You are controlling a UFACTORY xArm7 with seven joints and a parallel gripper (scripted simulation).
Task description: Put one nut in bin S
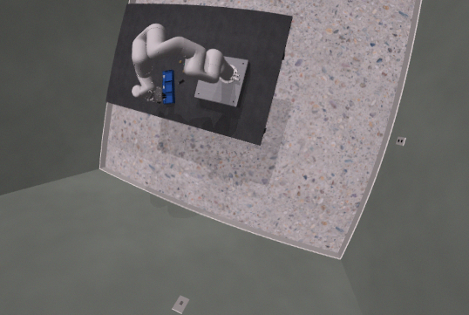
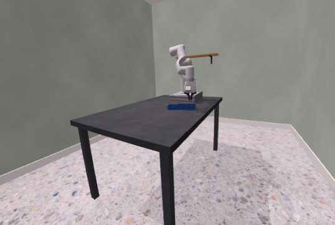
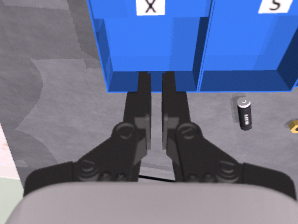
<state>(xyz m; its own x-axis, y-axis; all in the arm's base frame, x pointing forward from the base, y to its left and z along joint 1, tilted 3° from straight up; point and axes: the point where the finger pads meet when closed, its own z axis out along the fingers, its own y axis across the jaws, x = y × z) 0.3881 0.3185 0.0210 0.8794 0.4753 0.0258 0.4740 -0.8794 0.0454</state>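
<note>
The green battery is 29 cm to the right of my hand, 10 cm below it and 1 cm behind it. The rest, counted from my hand: black cylinder: 14 cm to the right, 9 cm below, 4 cm behind; then blue bin: 8 cm below, 7 cm to the right, 4 cm ahead.
</note>
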